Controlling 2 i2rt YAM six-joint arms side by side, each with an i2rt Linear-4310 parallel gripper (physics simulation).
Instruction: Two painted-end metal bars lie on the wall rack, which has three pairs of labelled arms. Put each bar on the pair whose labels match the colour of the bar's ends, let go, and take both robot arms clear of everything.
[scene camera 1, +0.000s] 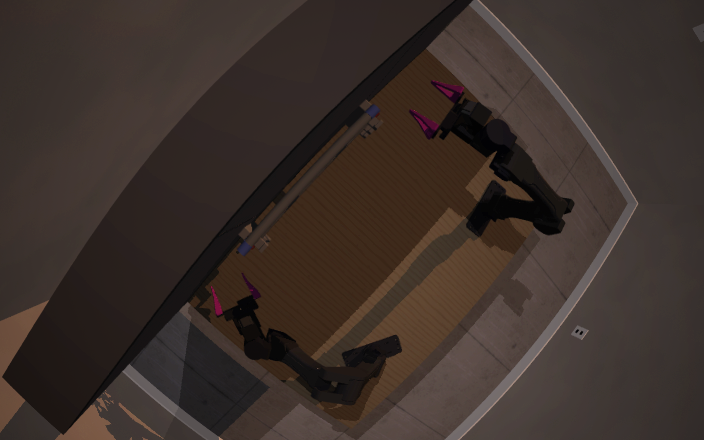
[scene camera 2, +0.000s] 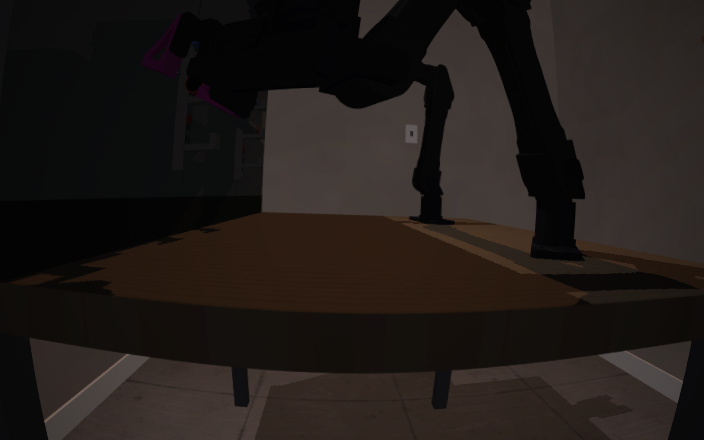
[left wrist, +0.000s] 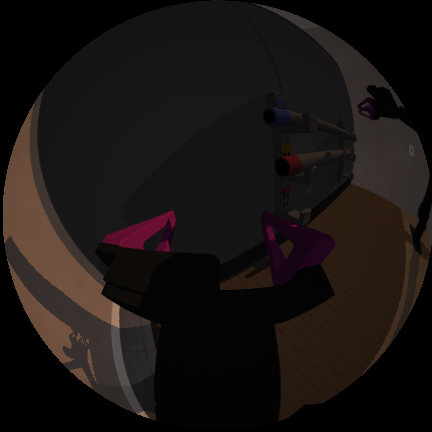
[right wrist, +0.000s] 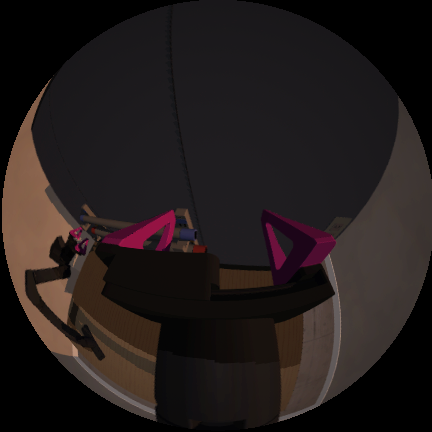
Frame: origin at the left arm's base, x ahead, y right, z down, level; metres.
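Seen in the pictures: left gripper, fingertip midpoint: (scene camera 1: 226, 279) (scene camera 2: 172, 76) (left wrist: 217, 215) (right wrist: 84, 232); right gripper, fingertip midpoint: (scene camera 1: 420, 95) (left wrist: 357, 109) (right wrist: 217, 214); left arm's base, link origin: (scene camera 1: 372, 352) (scene camera 2: 553, 250) (right wrist: 92, 341); right arm's base, link origin: (scene camera 1: 486, 207) (scene camera 2: 430, 221).
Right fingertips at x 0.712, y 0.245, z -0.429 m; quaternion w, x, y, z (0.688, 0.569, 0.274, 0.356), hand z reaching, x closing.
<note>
Pixels of each thing's top centre, then the offset from my right fingertips to it. "spot": a spot on its surface instead. Level surfaces: height alone.
- blue-ended bar, top centre: (scene camera 1: 308, 177) (left wrist: 330, 123) (right wrist: 113, 221) dx -0.106, dy -0.287, dz +0.112 m
- wall rack's, top centre: (scene camera 2: 209, 20) (left wrist: 286, 89) (scene camera 1: 252, 241) (right wrist: 78, 210) dx -0.207, dy -0.455, dz +0.078 m
- blue label, surface spot: (left wrist: 280, 103) spot: dx -0.194, dy -0.464, dz +0.099 m
- red-ended bar, top centre: (scene camera 2: 232, 106) (scene camera 1: 311, 174) (left wrist: 333, 149) (right wrist: 128, 236) dx -0.101, dy -0.273, dz +0.182 m
- yellow label, surface spot: (left wrist: 286, 148) spot: dx -0.193, dy -0.462, dz +0.174 m
- red label, surface spot: (left wrist: 286, 190) spot: dx -0.193, dy -0.462, dz +0.250 m
- wooden table, surface height: dz +0.429 m
The blue-ended bar (scene camera 1: 308, 179) (left wrist: 282, 117) (right wrist: 188, 235) lies on the wall rack's (scene camera 1: 263, 242) (scene camera 2: 178, 150) (left wrist: 279, 200) top pair of arms, by the blue label (left wrist: 280, 103). The red-ended bar (left wrist: 292, 165) (right wrist: 200, 249) lies on the middle pair, by the yellow label (left wrist: 286, 148). The bottom pair, by the red label (left wrist: 286, 190), holds no bar. My left gripper (scene camera 1: 227, 280) (left wrist: 217, 215) is open and empty, beyond the rack's lower-left end in scene camera 1. My right gripper (scene camera 1: 421, 95) (right wrist: 217, 214) is open and empty, beyond the upper-right end.
The rack hangs on a dark wall panel (left wrist: 165, 100) (right wrist: 280, 125) behind the wooden table (scene camera 1: 321, 269) (scene camera 2: 337, 259). In scene camera 2 the left arm hides part of the rack and bars. The two arms stand well apart. A wall outlet (scene camera 2: 411, 133) is on the far wall.
</note>
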